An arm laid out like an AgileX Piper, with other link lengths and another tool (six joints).
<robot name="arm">
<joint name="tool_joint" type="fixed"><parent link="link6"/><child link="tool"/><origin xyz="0.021 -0.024 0.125" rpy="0 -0.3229 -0.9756"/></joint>
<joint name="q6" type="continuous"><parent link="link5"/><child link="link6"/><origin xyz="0 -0.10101 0" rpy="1.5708 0 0"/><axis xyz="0 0 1"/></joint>
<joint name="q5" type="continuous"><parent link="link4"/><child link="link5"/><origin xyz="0 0 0" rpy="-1.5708 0 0"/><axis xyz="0 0 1"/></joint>
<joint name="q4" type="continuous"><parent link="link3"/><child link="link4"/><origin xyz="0.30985 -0.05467 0" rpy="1.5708 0 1.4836"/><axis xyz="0 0 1"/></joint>
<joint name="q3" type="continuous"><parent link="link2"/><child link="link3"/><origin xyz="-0.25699 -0.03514 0" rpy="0 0 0"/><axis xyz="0 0 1"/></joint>
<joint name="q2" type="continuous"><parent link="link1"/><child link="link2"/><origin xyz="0 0 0" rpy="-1.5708 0 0"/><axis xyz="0 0 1"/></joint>
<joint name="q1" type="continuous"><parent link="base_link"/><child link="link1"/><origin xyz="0 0 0.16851" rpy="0 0 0"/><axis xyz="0 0 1"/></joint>
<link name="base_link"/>
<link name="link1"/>
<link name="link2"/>
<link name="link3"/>
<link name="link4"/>
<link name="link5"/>
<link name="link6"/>
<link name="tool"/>
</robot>
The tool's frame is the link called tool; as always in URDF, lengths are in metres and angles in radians. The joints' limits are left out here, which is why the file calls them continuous.
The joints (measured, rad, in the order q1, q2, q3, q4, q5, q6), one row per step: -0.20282, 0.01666, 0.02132, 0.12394, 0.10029, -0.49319; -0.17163, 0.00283, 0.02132, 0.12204, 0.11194, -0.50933; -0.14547, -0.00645, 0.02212, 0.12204, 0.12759, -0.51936; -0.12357, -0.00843, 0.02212, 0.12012, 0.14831, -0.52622; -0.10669, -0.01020, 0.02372, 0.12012, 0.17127, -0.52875; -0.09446, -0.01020, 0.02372, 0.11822, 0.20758, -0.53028; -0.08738, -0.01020, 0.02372, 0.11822, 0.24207, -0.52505; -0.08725, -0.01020, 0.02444, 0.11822, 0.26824, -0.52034; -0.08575, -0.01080, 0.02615, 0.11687, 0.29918, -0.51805; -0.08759, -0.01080, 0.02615, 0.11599, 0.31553, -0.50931; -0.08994, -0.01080, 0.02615, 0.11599, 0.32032, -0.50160; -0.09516, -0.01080, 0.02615, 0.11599, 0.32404, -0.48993; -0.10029, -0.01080, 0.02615, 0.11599, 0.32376, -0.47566
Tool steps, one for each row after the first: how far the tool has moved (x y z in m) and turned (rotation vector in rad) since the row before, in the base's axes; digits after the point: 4 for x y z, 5 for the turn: 0.0015, 0.0087, 0.0018, -0.01824, 0.00093, 0.03330; 0.0011, 0.0076, -0.0010, -0.00893, 0.00842, 0.02858; 0.0009, 0.0065, -0.0038, -0.00638, 0.01951, 0.02470; 0.0004, 0.0053, -0.0054, -0.00011, 0.02274, 0.01984; -0.0004, 0.0043, -0.0080, -0.00010, 0.03621, 0.01657; -0.0010, 0.0030, -0.0078, 0.00797, 0.03380, 0.01036; -0.0012, 0.0009, -0.0063, 0.00673, 0.02636, 0.00236; -0.0016, 0.0013, -0.0075, 0.00338, 0.03174, 0.00455; -0.0011, 0.0000, -0.0038, 0.00889, 0.01584, -0.00203; -0.0004, -0.0004, -0.0013, 0.00785, 0.00436, -0.00366; -0.0005, -0.0012, -0.0011, 0.01161, 0.00306, -0.00766; -0.0003, -0.0012, -0.0004, 0.01378, -0.00110, -0.00869
